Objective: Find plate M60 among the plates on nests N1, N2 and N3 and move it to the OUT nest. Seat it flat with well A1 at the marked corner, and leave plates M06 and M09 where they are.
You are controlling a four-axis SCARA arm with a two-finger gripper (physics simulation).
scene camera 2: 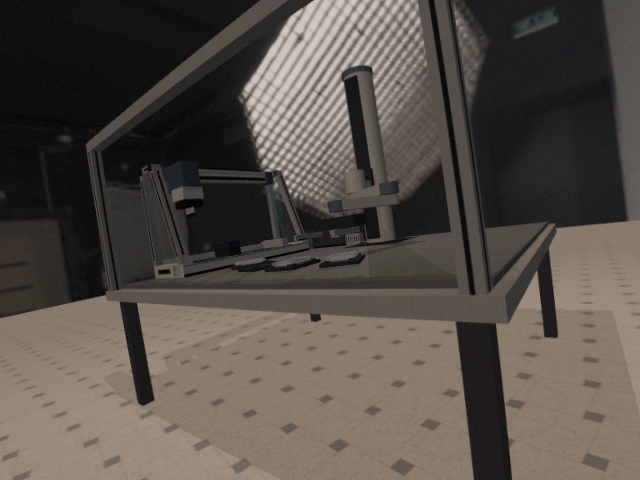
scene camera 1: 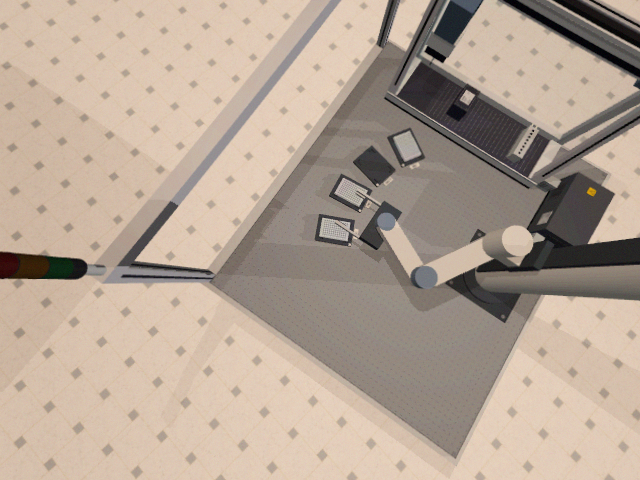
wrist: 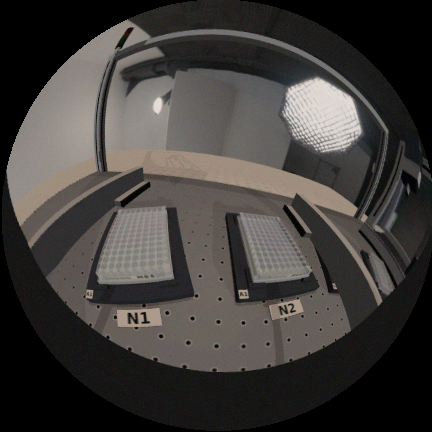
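Seen in the pictures: gripper, fingertip midpoint: (scene camera 2: 313,236) (scene camera 1: 346,205) (wrist: 218,185); arm's base at its link origin: (scene camera 1: 489,274).
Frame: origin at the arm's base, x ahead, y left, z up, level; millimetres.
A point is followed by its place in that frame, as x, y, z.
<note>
Plate M60 (scene camera 1: 351,191) {721, 42, 38} (wrist: 274,245) {705, 43, 39} lies flat on nest N2 (scene camera 1: 338,181) {797, 32, 25} (wrist: 234,270) {669, 99, 24}; its print is too slanted to read in the wrist view. Plate M06 (scene camera 1: 334,229) {688, 231, 37} (wrist: 135,242) {671, 218, 39} lies flat on nest N1 (scene camera 1: 319,238) (wrist: 182,275). Each nest has an A1 tag at its near left corner in the wrist view. A dark nest (scene camera 1: 374,165) {703, -129, 25} without a plate stands beside N2, and a third plate (scene camera 1: 406,146) {629, -289, 34} (wrist: 381,274) {621, -267, 39} lies on the nest beyond it; their labels are unreadable. My gripper (scene camera 1: 346,207) {701, 133, 109} (wrist: 218,185) {701, 133, 109} is open, one finger reaching over each of N1 and N2, holding nothing.
A gantry deck (scene camera 1: 491,139) {325, -526, 62} with small blocks stands beyond the third plate. A black box (scene camera 1: 578,211) {-113, -393, 127} stands near the arm's column (scene camera 2: 376,134) {24, 71, 551}. Frame posts (scene camera 2: 457,155) {1044, 709, 207} rise at the table's edge (scene camera 2: 310,304) {1050, 388, -20}. N1 and N2 label cards (wrist: 139,318) {597, 186, 15} lie before their nests.
</note>
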